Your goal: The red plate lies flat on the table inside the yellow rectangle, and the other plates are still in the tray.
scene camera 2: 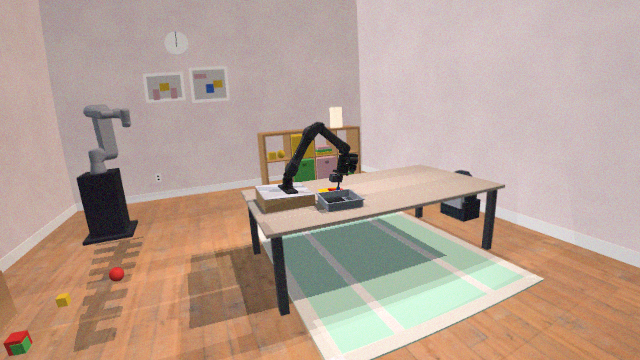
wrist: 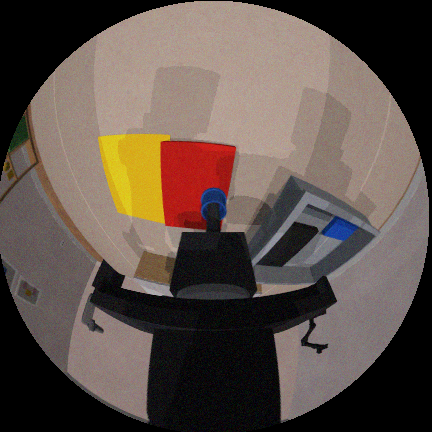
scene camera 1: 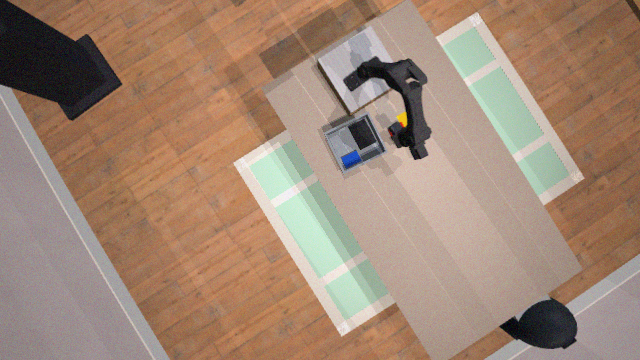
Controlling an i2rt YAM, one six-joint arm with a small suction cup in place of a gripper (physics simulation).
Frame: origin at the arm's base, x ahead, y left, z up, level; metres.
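Seen in the pictures: hand, tool point: (wrist: 212, 194); arm's base, link origin: (scene camera 2: 287, 189) (scene camera 1: 363, 74).
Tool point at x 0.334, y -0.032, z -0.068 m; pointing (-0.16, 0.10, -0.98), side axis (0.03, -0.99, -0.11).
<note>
Offsets run from my tool point to a thing's top centre. "spot": to the spot under its first point. Level surfaces: height alone.
My suction cup (wrist: 213, 202) (scene camera 2: 338, 186) is on the red plate @[0.021 m left, 0.010 m ahead, 0.023 m up] (wrist: 192, 175) (scene camera 2: 332, 189) near one edge and holds it level, low at the table; whether it touches is unclear. In the wrist view the plate overlaps the right edge of the yellow rectangle @[spot: 0.107 m left, 0.018 m ahead, 0.011 m down] (wrist: 137, 175) (scene camera 1: 401, 118), and most of it shows to the right of that edge, on the tray side. The grey tray @[0.188 m right, 0.087 m back, 0.038 m up] (wrist: 295, 275) (scene camera 1: 334, 154) (scene camera 2: 345, 204) holds a black plate @[0.128 m right, 0.104 m back, 0.001 m up] (wrist: 290, 242) (scene camera 1: 361, 131) and a blue plate @[0.249 m right, 0.034 m back, 0.001 m up] (wrist: 341, 228) (scene camera 1: 351, 158). The arm hides much of the red plate in scene camera 1.
The arm stands on a white-topped box (scene camera 1: 337, 75) (scene camera 2: 285, 201) at the table's end, close to the tray. The tray's raised walls stand beside the red plate. The table @[0.012 m down] (scene camera 1: 450, 225) (scene camera 2: 420, 187) extends beyond the rectangle, away from the box.
</note>
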